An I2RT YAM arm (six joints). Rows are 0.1 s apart.
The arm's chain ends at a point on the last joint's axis. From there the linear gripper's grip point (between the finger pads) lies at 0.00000 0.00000 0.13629 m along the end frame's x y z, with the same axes.
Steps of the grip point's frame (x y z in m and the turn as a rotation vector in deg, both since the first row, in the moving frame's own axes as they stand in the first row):
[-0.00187 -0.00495 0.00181 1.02 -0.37 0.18]
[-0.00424 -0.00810 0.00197 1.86 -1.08 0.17]
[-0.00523 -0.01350 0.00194 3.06 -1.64 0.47]
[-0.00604 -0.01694 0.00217 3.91 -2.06 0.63]
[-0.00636 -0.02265 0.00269 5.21 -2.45 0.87]
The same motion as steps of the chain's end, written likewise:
[-0.00099 -0.00252 0.00183 1.02 -0.37 0.18]
[-0.00168 -0.00367 0.00207 1.86 -1.08 0.17]
[-0.00136 -0.00621 0.00219 3.06 -1.64 0.47]
[-0.00120 -0.00762 0.00258 3.91 -2.06 0.63]
[-0.00064 -0.01023 0.00338 5.21 -2.45 0.87]

